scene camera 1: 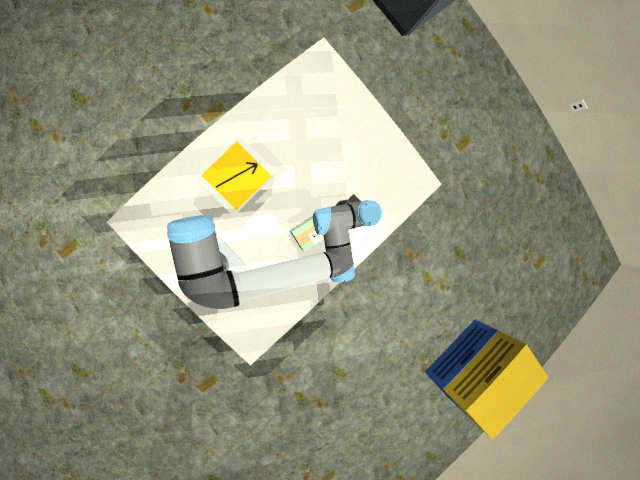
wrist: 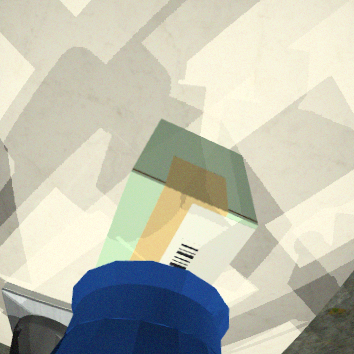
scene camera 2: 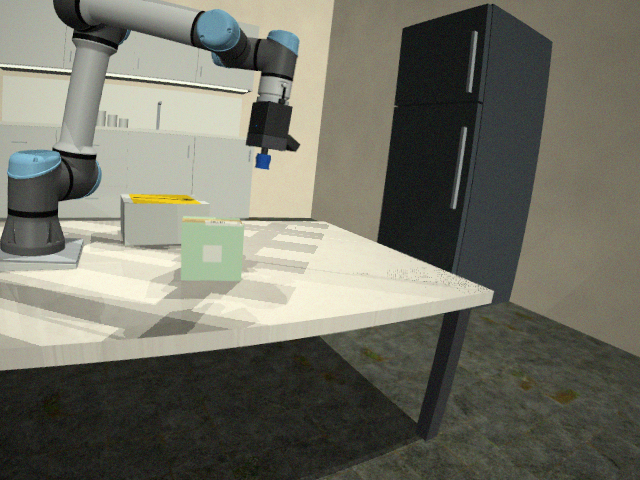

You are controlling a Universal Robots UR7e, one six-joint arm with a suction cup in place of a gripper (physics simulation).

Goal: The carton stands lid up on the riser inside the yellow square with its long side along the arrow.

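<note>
A pale green carton (scene camera 1: 300,236) (scene camera 2: 211,271) (wrist: 120,205) stands upright on the table, with an orange stripe and a white barcode label on its top. The arm partly covers it in scene camera 1. The grey riser (scene camera 2: 149,224) stands apart from it, nearer the arm's base, with the yellow square (scene camera 1: 227,160) (scene camera 2: 160,197) on top and a black arrow (scene camera 1: 236,175) across it. My gripper, a blue suction cup (scene camera 2: 262,167) (wrist: 150,280), is open and bare, well above the table. In the wrist view it hides the carton's near end. The arm hides it in scene camera 1.
The pale table (scene camera 1: 382,134) (scene camera 2: 361,289) bears the arm's base plate (scene camera 2: 72,255). A dark fridge (scene camera 2: 434,155) stands beyond the table. A blue and yellow box-like object (scene camera 1: 509,392) is off the table at the lower right.
</note>
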